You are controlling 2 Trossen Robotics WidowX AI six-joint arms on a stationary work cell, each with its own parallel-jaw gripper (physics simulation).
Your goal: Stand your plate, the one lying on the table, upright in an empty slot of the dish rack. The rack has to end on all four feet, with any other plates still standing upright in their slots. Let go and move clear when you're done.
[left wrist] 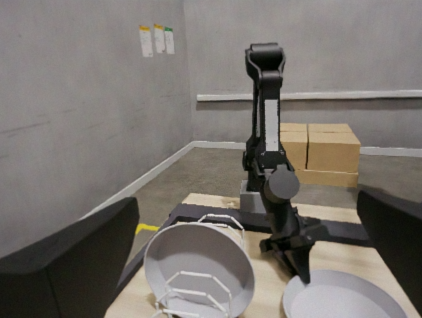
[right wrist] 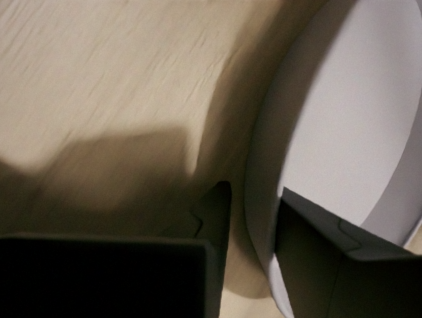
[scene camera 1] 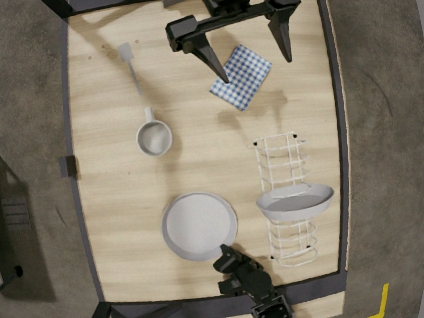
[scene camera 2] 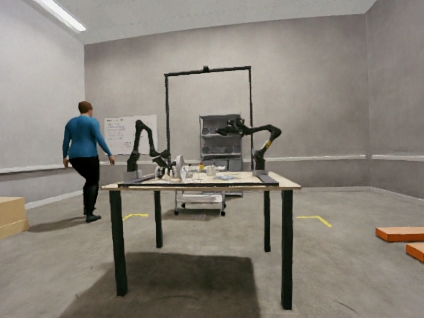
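Where they show: left gripper, fingertip midpoint: [left wrist: 245, 203] [scene camera 1: 260, 72] [scene camera 2: 216, 130]; right gripper, fingertip midpoint: [left wrist: 305, 283] [right wrist: 247, 193] [scene camera 1: 223, 245] [scene camera 2: 173, 177]; left arm's base, origin of the base link: [scene camera 2: 260, 169]; right arm's base, origin of the base link: [left wrist: 257, 187] [scene camera 2: 132, 171].
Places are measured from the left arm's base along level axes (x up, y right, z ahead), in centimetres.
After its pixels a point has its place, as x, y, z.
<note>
The loose plate [scene camera 1: 199, 226] {-4.6, 18.0, 62.1} [left wrist: 345, 300] {-4.7, 20.6, 65.8} [right wrist: 350, 125] {-4.6, 19.1, 62.8}, light grey and round, lies face up on the table. The white wire dish rack [scene camera 1: 255, 143] {-4.4, -2.8, 47.9} [left wrist: 195, 273] {6.0, -5.9, 61.0} stands beside it at the right in scene camera 1, with another plate [scene camera 1: 295, 201] {1.1, -6.2, 64.3} [scene camera 2: 180, 167] {4.7, -0.5, 63.4} [left wrist: 200, 255] {6.8, -5.3, 64.4} upright in a middle slot. My right gripper [scene camera 1: 222, 258] [right wrist: 247, 193] {-4.2, 14.5, 69.5} is partly open at the loose plate's lower right rim. One finger is inside the rim, the other outside with a gap to it. My left gripper [scene camera 1: 257, 71] {31.8, 0.0, 35.1} [left wrist: 245, 203] {31.8, 0.0, 35.1} is wide open and empty, high above the table.
A blue checked cloth [scene camera 1: 242, 77] {-3.0, -5.9, 31.5} lies below the left gripper. A white mug [scene camera 1: 154, 138] {-4.2, 19.6, 37.3} and a grey spatula [scene camera 1: 126, 52] {-4.8, 18.5, 13.3} are at the upper left in scene camera 1. A dark frame rail [scene camera 1: 343, 150] {-3.0, -25.7, 58.9} runs past the rack's right side.
</note>
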